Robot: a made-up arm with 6 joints. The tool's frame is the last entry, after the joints. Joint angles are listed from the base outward.
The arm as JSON. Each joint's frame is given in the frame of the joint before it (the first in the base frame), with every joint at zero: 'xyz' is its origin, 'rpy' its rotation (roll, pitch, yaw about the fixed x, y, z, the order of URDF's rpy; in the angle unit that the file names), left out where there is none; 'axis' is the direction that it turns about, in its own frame. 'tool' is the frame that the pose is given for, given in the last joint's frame.
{
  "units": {
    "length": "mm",
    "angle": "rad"
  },
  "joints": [
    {
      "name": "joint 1",
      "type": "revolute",
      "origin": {
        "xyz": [
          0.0,
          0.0,
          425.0
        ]
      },
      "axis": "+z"
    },
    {
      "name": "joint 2",
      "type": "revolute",
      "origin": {
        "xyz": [
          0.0,
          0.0,
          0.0
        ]
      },
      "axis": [
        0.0,
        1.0,
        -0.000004
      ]
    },
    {
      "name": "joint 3",
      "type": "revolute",
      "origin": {
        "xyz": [
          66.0,
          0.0,
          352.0
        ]
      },
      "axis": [
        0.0,
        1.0,
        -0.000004
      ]
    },
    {
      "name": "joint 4",
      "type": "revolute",
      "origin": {
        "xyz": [
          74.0,
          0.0,
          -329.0
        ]
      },
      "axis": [
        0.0,
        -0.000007,
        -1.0
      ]
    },
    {
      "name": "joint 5",
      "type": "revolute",
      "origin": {
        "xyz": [
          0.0,
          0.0,
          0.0
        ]
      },
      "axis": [
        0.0,
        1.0,
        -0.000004
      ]
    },
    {
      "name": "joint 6",
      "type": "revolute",
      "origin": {
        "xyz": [
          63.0,
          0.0,
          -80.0
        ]
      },
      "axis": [
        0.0,
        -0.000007,
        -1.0
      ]
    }
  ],
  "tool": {
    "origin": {
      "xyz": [
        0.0,
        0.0,
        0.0
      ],
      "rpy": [
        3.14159,
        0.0,
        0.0
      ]
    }
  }
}
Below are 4 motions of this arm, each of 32 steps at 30 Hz.
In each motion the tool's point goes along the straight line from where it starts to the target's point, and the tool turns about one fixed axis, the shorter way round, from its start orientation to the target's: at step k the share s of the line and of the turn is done. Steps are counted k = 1, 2, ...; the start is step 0. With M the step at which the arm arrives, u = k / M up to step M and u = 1 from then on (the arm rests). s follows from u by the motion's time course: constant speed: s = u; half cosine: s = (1 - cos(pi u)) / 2; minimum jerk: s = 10 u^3 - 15 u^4 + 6 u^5.
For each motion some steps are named. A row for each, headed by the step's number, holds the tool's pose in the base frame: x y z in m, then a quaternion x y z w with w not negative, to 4 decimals.
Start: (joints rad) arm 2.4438 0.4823 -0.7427 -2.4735 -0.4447 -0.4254
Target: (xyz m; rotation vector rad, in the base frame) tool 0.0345 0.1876 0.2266 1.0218 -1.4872 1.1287
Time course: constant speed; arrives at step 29
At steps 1, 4, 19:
1: -0.2709 0.1633 0.3412 0.8817 -0.4440 0.0306 0.1567
4: -0.2382 0.1659 0.3290 0.8523 -0.4762 0.0825 0.1999
19: -0.0746 0.1789 0.2675 0.6279 -0.5880 0.3273 0.3909

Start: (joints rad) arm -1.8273 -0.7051 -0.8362 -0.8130 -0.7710 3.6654
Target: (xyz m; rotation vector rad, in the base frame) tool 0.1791 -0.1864 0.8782 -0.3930 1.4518 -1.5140
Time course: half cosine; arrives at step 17
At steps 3, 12, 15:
3: 0.0394 -0.1821 0.8697 0.1737 0.4921 -0.6309 0.5741
12: 0.1491 -0.1855 0.8764 -0.0896 0.5798 -0.6305 0.5082
15: 0.1740 -0.1862 0.8779 -0.1492 0.5933 -0.6231 0.4873

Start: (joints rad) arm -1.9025 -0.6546 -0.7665 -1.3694 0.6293 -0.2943
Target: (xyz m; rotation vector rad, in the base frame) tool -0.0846 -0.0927 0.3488 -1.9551 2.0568 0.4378
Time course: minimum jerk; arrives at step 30
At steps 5, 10, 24, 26, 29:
5: -0.0860 -0.2554 0.7397 0.7389 -0.3074 -0.3420 0.4925
10: -0.0857 -0.2260 0.6690 0.7626 -0.4033 -0.3206 0.3911
24: -0.0847 -0.1025 0.3723 -0.6917 0.6962 0.1667 0.0953
26: -0.0846 -0.0959 0.3566 -0.6805 0.7055 0.1563 0.1217
29: -0.0846 -0.0928 0.3489 -0.6748 0.7097 0.1512 0.1345

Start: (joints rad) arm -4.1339 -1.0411 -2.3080 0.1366 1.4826 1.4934
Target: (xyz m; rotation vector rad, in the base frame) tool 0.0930 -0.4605 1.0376 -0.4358 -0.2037 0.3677
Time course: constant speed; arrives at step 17
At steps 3, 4, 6, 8, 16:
3: 0.1684 -0.3293 1.0478 -0.4926 -0.2174 0.2345 0.8094
4: 0.1631 -0.3387 1.0470 -0.4742 -0.2097 0.2316 0.8231
6: 0.1523 -0.3574 1.0456 -0.4367 -0.1939 0.2252 0.8491
8: 0.1415 -0.3762 1.0441 -0.3982 -0.1778 0.2183 0.8730
16: 0.0984 -0.4511 1.0383 -0.2357 -0.1092 0.1857 0.9477

